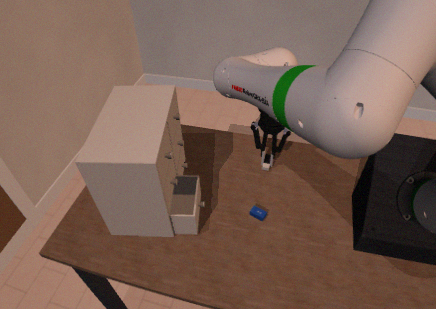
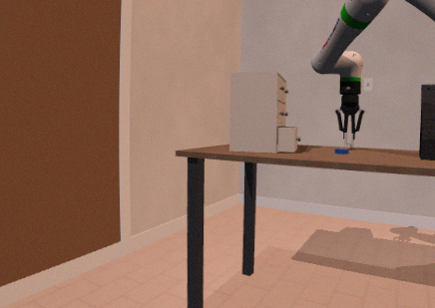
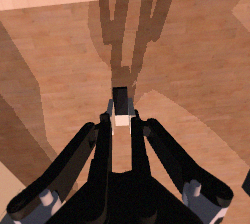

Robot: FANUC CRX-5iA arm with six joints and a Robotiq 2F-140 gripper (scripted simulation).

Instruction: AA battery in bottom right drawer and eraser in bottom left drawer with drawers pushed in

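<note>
Now: hand 1 cm short of the blue AA battery, 21 cm to the right of it and 4 cm above it. Also, from my hand: orange AA battery: 35 cm ahead, 14 cm to the left, 3 cm below; then eraser: 1 cm to the left, 3 cm below.
</note>
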